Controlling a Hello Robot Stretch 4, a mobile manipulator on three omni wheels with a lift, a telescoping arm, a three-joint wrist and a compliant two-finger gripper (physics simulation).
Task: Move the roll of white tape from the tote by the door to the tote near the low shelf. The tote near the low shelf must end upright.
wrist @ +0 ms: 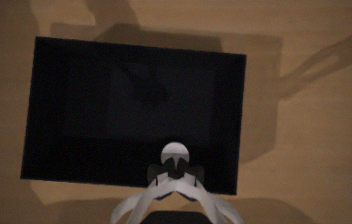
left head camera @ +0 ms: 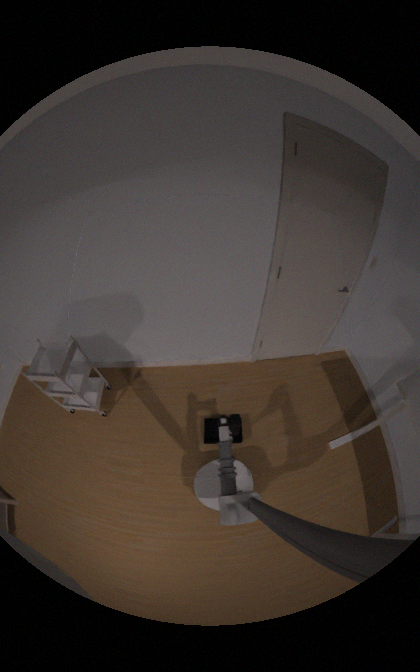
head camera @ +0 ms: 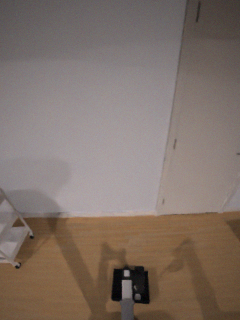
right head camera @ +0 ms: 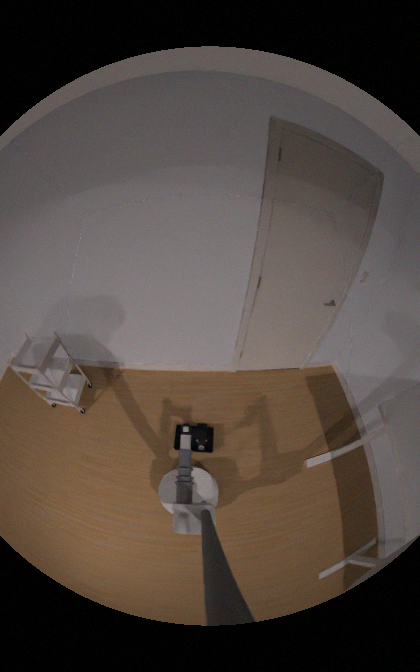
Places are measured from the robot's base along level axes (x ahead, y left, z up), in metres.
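Pixels of known places: gripper, fingertip midpoint: point(wrist: 175, 170).
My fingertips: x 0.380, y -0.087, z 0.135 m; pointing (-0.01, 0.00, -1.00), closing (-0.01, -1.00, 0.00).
Note:
Behind a point stands the place of what it marks.
A black open tote point(head camera: 117, 285) {x 0.454, y 0.084, z -0.024 m} point(left head camera: 211, 430) point(right head camera: 178, 442) point(wrist: 50, 100) {x 0.465, y 0.116, z 0.027 m} stands upright on the floor in front of the robot. The roll of white tape point(head camera: 137, 297) {x 0.370, y -0.084, z 0.001 m} point(right head camera: 201, 448) point(wrist: 175, 147) {x 0.389, y -0.087, z 0.000 m} lies in it, near the wall closest to the robot, partly hidden by the fingertips in the wrist view. My gripper point(wrist: 175, 170) {x 0.380, y -0.087, z 0.135 m} point(right head camera: 201, 441) points down above the tote, over the roll. Its fingertips are together, narrower than the roll, with nothing seen between them. A second tote does not show in these views.
A white wheeled shelf unit point(left head camera: 42, 378) point(right head camera: 27, 370) stands at the left by the wall. A door point(head camera: 210, 110) {x 1.169, y -0.681, z 1.277 m} point(left head camera: 320, 250) point(right head camera: 305, 260) is in the back wall at the right. A white bar point(left head camera: 350, 438) point(right head camera: 330, 457) juts out over the floor at the right.

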